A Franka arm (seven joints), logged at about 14 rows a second.
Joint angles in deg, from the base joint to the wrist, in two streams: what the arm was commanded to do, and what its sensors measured. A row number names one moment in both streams.
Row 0, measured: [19.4 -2.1 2.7 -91.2 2.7 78.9 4.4]
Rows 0 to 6, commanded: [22.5 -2.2 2.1 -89.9 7.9 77.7 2.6]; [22.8 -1.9 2.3 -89.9 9.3 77.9 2.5]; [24.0 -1.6 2.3 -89.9 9.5 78.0 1.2]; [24.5 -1.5 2.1 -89.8 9.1 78.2 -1.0]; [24.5 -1.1 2.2 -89.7 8.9 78.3 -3.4]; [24.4 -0.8 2.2 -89.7 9.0 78.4 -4.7]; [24.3 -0.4 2.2 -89.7 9.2 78.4 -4.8]
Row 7, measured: [24.0 -1.7 2.9 -90.8 8.3 78.8 -2.1]
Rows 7 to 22, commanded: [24.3 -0.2 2.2 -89.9 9.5 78.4 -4.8]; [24.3 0.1 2.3 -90.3 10.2 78.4 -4.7]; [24.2 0.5 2.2 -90.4 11.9 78.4 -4.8]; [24.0 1.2 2.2 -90.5 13.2 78.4 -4.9]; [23.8 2.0 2.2 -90.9 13.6 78.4 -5.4]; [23.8 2.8 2.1 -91.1 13.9 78.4 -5.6]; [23.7 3.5 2.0 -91.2 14.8 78.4 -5.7]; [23.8 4.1 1.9 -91.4 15.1 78.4 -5.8]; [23.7 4.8 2.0 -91.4 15.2 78.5 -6.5]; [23.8 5.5 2.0 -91.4 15.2 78.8 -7.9]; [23.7 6.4 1.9 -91.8 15.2 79.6 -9.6]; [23.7 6.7 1.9 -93.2 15.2 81.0 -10.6]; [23.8 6.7 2.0 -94.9 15.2 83.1 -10.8]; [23.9 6.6 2.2 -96.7 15.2 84.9 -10.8]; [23.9 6.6 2.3 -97.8 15.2 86.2 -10.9]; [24.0 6.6 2.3 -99.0 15.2 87.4 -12.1]
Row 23, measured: [23.9 7.3 2.4 -96.0 13.7 84.8 -9.6]
